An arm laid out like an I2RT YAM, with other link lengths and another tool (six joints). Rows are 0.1 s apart.
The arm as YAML. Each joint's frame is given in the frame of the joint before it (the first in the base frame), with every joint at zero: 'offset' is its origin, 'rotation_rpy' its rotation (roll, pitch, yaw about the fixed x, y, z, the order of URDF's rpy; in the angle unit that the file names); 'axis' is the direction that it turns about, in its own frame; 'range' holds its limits. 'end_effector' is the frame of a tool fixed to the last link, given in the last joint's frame.
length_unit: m
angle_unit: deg
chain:
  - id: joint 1
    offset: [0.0, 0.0, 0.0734]
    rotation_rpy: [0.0, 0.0, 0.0]
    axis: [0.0, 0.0, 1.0]
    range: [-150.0, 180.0]
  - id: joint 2
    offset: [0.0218, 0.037, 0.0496]
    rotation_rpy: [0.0, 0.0, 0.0]
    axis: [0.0, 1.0, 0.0]
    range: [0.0, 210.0]
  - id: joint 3
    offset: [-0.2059, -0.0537, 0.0]
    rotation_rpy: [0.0, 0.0, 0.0]
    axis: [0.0, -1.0, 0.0]
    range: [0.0, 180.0]
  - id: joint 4
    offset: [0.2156, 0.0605, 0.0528]
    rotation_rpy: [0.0, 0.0, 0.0]
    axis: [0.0, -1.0, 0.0]
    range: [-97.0, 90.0]
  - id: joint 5
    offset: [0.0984, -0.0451, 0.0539]
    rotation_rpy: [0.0, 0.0, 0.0]
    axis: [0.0, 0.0, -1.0]
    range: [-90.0, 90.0]
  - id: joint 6
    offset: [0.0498, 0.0, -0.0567]
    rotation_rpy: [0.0, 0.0, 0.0]
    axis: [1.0, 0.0, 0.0]
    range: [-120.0, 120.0]
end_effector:
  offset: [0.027, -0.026, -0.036]
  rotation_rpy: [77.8, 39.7, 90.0]
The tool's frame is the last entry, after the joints.
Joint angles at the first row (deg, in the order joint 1, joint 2, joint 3, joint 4, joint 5, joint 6):
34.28, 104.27, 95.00, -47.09, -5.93, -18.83
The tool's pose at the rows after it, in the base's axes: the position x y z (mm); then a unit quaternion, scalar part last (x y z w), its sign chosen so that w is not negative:
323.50 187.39 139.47 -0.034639 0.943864 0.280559 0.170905
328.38 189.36 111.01 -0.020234 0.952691 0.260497 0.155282
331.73 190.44 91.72 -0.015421 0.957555 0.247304 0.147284
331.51 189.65 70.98 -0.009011 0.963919 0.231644 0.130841
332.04 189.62 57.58 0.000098 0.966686 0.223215 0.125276
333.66 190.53 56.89 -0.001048 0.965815 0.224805 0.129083
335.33 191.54 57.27 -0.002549 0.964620 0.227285 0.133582
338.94 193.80 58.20 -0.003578 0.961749 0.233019 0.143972
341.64 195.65 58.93 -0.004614 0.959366 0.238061 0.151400
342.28 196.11 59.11 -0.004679 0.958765 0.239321 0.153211
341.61 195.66 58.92 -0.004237 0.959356 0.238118 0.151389
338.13 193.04 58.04 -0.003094 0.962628 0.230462 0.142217
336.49 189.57 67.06 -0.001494 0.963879 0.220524 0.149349
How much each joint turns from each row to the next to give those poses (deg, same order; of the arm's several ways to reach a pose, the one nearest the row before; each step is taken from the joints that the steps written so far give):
0.13, 5.90, 0.00, 0.55, 0.00, 2.51
0.00, 4.94, 0.00, 1.92, 1.18, 1.07
0.00, 3.34, 0.00, 1.62, 0.81, 0.22
0.00, 3.41, 0.00, 0.70, 0.50, 0.35
0.00, 2.26, 0.00, 1.07, 0.54, 0.86
0.00, 0.17, 0.00, 0.65, 0.09, -0.09
0.00, 0.00, 0.00, 0.61, 0.05, -0.11
0.00, 0.00, 0.00, 1.40, 0.13, 0.02
0.00, 0.00, 0.00, 1.07, 0.00, 0.00
0.00, 0.00, 0.00, 0.27, 0.00, 0.02
0.00, 0.00, 0.00, -0.27, 0.00, 0.02
0.00, 0.00, 0.00, -1.42, 0.13, -0.04
0.00, -1.46, -0.02, -1.46, 1.42, 0.00

